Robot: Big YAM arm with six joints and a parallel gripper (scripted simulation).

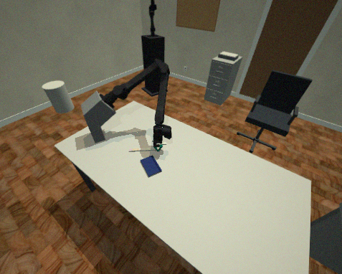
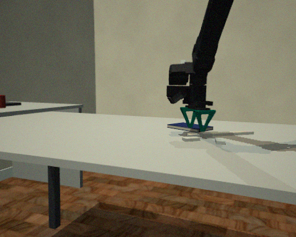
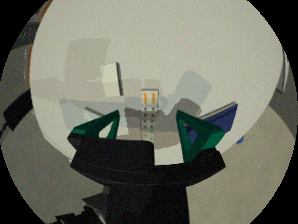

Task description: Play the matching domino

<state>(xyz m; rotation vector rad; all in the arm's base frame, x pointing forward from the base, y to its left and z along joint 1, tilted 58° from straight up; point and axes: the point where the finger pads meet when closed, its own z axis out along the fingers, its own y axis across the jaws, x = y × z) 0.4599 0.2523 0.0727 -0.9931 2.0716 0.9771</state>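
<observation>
Now: hand 30 mm above the white domino. Also, from my hand: book 110 mm ahead, 140 mm to the right, 30 mm below.
</observation>
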